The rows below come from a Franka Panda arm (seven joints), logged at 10 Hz.
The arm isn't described. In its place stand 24 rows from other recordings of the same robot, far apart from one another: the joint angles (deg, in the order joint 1, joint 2, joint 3, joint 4, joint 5, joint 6, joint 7), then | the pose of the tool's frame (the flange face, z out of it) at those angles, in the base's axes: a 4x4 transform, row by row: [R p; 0 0 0 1], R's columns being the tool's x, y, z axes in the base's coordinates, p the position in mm.
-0.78 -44.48 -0.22 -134.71 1.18 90.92 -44.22 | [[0.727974 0.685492 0.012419 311.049], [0.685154 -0.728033 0.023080 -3.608], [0.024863 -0.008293 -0.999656 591.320], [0 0 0 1]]
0.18 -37.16 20.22 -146.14 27.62 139.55 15.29 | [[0.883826 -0.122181 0.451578 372.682], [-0.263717 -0.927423 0.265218 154.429], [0.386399 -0.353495 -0.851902 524.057], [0 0 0 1]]
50.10 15.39 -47.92 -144.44 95.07 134.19 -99.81 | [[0.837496 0.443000 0.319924 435.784], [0.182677 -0.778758 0.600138 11.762], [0.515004 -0.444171 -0.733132 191.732], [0 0 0 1]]
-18.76 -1.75 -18.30 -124.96 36.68 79.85 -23.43 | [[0.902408 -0.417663 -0.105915 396.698], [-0.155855 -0.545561 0.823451 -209.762], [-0.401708 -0.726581 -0.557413 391.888], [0 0 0 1]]
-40.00 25.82 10.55 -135.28 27.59 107.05 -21.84 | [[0.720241 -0.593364 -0.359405 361.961], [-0.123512 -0.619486 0.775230 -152.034], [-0.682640 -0.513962 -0.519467 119.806], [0 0 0 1]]
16.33 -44.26 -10.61 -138.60 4.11 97.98 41.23 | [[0.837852 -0.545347 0.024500 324.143], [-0.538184 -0.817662 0.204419 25.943], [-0.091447 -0.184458 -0.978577 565.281], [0 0 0 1]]
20.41 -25.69 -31.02 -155.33 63.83 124.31 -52.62 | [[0.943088 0.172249 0.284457 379.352], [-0.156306 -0.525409 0.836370 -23.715], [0.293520 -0.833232 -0.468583 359.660], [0 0 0 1]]
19.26 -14.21 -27.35 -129.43 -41.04 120.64 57.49 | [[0.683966 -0.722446 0.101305 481.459], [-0.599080 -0.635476 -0.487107 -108.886], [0.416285 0.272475 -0.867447 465.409], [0 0 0 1]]
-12.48 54.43 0.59 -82.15 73.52 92.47 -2.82 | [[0.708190 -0.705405 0.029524 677.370], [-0.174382 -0.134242 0.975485 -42.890], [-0.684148 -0.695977 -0.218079 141.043], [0 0 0 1]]
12.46 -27.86 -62.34 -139.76 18.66 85.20 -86.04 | [[0.728791 0.684732 0.002467 262.964], [0.353724 -0.379564 0.854875 -252.885], [0.586296 -0.622152 -0.518829 379.144], [0 0 0 1]]
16.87 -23.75 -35.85 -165.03 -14.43 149.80 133.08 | [[-0.735827 -0.666842 0.117814 342.677], [-0.662168 0.744971 0.080942 -85.711], [-0.141743 -0.018453 -0.989731 291.329], [0 0 0 1]]
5.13 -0.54 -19.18 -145.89 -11.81 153.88 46.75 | [[0.623358 -0.771106 0.129694 455.651], [-0.761698 -0.636305 -0.122198 -107.145], [0.176753 -0.022615 -0.983995 287.404], [0 0 0 1]]
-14.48 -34.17 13.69 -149.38 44.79 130.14 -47.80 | [[0.839105 0.403635 0.364666 392.305], [0.243100 -0.877965 0.412408 14.960], [0.486626 -0.257403 -0.834829 468.957], [0 0 0 1]]
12.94 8.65 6.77 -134.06 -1.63 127.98 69.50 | [[0.651035 -0.721255 -0.236527 456.952], [-0.753805 -0.650909 -0.089975 163.627], [-0.089063 0.236872 -0.967450 252.127], [0 0 0 1]]
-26.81 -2.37 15.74 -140.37 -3.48 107.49 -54.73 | [[0.609291 0.606144 -0.511227 400.523], [0.718014 -0.695324 0.031323 -83.684], [-0.336482 -0.386153 -0.858875 284.629], [0 0 0 1]]
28.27 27.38 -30.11 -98.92 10.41 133.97 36.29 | [[0.739626 -0.643370 0.197554 677.889], [-0.638946 -0.763463 -0.094193 20.953], [0.211426 -0.056559 -0.975756 357.807], [0 0 0 1]]
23.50 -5.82 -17.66 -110.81 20.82 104.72 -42.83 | [[0.731453 0.681171 -0.031336 526.928], [0.641271 -0.671530 0.371240 77.533], [0.231836 -0.291640 -0.928008 532.076], [0 0 0 1]]
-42.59 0.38 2.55 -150.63 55.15 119.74 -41.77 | [[0.797550 -0.517306 0.310337 317.719], [-0.569482 -0.475925 0.670213 -214.140], [-0.199008 -0.711259 -0.674171 225.654], [0 0 0 1]]
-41.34 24.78 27.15 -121.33 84.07 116.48 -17.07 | [[0.663662 -0.597029 0.450676 559.094], [-0.499974 0.094098 0.860913 -85.837], [-0.556397 -0.796682 -0.236050 240.862], [0 0 0 1]]
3.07 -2.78 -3.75 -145.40 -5.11 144.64 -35.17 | [[0.781477 0.622872 0.036400 457.421], [0.623931 -0.779953 -0.048811 -4.392], [-0.002013 0.060856 -0.998145 293.679], [0 0 0 1]]
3.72 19.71 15.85 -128.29 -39.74 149.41 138.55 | [[0.048933 -0.977603 0.204688 509.105], [-0.979479 -0.087084 -0.181760 197.476], [0.195515 -0.191593 -0.961804 221.660], [0 0 0 1]]
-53.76 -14.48 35.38 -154.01 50.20 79.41 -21.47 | [[0.748098 -0.569521 -0.340581 308.826], [0.027486 -0.486206 0.873412 -14.214], [-0.663019 -0.662759 -0.348075 293.119], [0 0 0 1]]
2.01 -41.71 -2.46 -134.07 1.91 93.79 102.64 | [[-0.217172 -0.975830 0.024334 329.177], [-0.973922 0.218290 0.061851 -2.855], [-0.065668 -0.010267 -0.997789 585.539], [0 0 0 1]]
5.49 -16.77 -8.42 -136.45 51.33 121.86 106.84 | [[-0.652622 -0.723621 0.224626 463.766], [-0.423600 0.594264 0.683676 8.855], [-0.628210 0.351031 -0.694355 451.789], [0 0 0 1]]
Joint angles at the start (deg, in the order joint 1, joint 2, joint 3, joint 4, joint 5, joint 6, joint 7):
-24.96 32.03 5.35 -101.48 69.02 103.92 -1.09
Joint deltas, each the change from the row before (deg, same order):
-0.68 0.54 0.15 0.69 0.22 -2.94 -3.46
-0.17 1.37 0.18 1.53 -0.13 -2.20 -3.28
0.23 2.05 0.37 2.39 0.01 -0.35 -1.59
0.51 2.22 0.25 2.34 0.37 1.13 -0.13
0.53 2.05 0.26 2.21 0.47 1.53 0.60
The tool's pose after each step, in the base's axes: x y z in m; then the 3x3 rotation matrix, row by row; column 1 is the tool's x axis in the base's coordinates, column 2 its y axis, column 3 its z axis. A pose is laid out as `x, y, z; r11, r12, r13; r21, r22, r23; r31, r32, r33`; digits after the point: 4 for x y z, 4 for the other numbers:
0.6208, -0.1458, 0.2609; 0.7130, -0.6578, 0.2426; -0.4022, -0.1003, 0.9100; -0.5743, -0.7465, -0.3361
0.6243, -0.1438, 0.2580; 0.7601, -0.6120, 0.2185; -0.3606, -0.1176, 0.9253; -0.5405, -0.7821, -0.3101
0.6341, -0.1410, 0.2526; 0.7848, -0.5829, 0.2106; -0.3443, -0.1273, 0.9302; -0.5154, -0.8025, -0.3006
0.6453, -0.1390, 0.2438; 0.7867, -0.5766, 0.2208; -0.3531, -0.1267, 0.9270; -0.5065, -0.8072, -0.3033
0.6563, -0.1371, 0.2357; 0.7795, -0.5799, 0.2368; -0.3699, -0.1211, 0.9211; -0.5054, -0.8057, -0.3089

